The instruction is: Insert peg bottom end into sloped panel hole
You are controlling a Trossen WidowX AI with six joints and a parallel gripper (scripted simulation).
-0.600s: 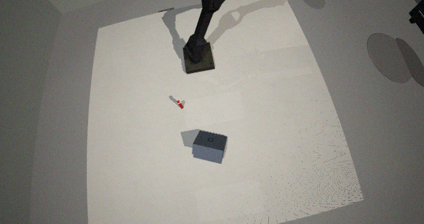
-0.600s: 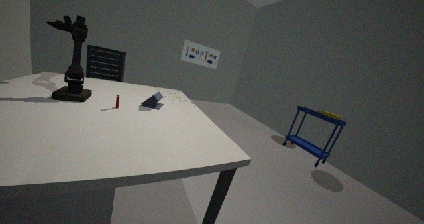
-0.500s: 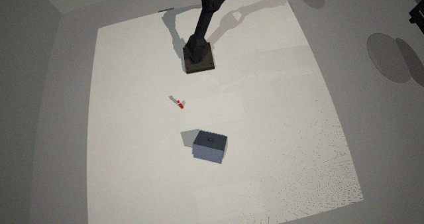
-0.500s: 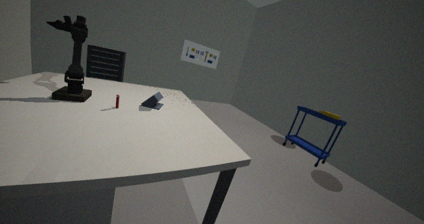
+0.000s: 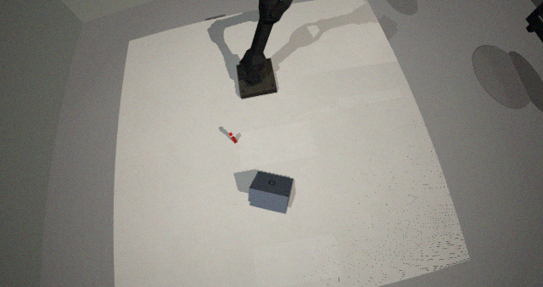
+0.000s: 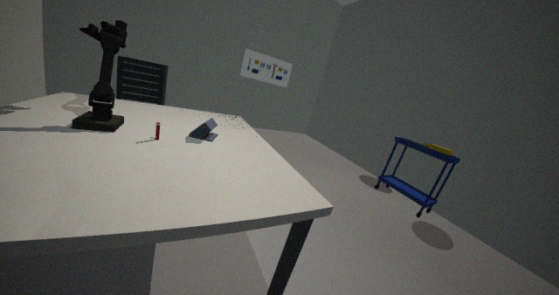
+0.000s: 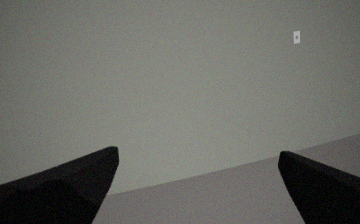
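My gripper tip is 420 mm short of the red square peg, 620 mm to the left of it and 350 mm above it. The rest, counted from my gripper tip: grey sloped panel block 640 mm ahead, 540 mm to the right, 370 mm below.
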